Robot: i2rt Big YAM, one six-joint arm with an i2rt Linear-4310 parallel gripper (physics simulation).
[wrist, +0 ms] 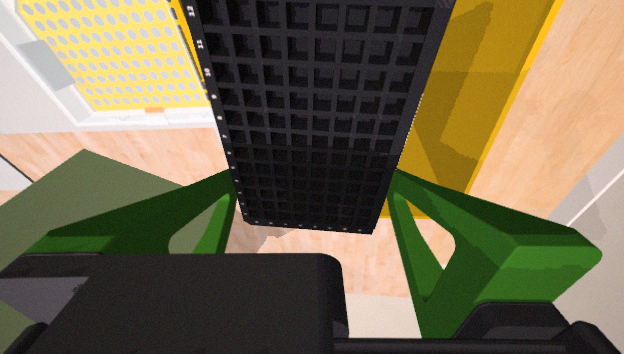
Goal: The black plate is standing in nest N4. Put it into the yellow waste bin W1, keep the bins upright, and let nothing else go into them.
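Places are measured from the arm's base along level axes (x left, y back, z up), in millimetres.
Pixels of known places: gripper, fingertip midpoint: (311, 177).
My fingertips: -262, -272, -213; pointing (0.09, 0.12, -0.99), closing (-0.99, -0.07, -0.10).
For each thing: its top centre in the pictures, then the offset to it from my fingertips, as dx, dy, dz.
- black plate, middle of its top: (308, 152) +2, -26, +12
- yellow bin, middle of its top: (352, 86) -14, -50, -5
- white frame, middle of its top: (105, 68) +145, -25, -56
The black plate (320, 115), with a grid of square wells and small white numbers along its left edge, fills the upper middle of the wrist view. My gripper (311, 177) is shut on it, one green finger against each long side. The yellow bin (492, 95) lies beyond the plate; its inside and right rim show to the right, and a thin yellow strip shows along the plate's upper left edge. The plate hides much of the bin. Whether the plate's far end is inside the bin cannot be told. No W1 label or nest N4 shows.
A yellow panel with rows of grey round spots (130, 55) sits in a white frame (145, 119) at upper left. A grey-green block (85, 200) stands left of the left finger. Wooden table surface (575, 90) shows at right, with a pale grey surface beyond its edge.
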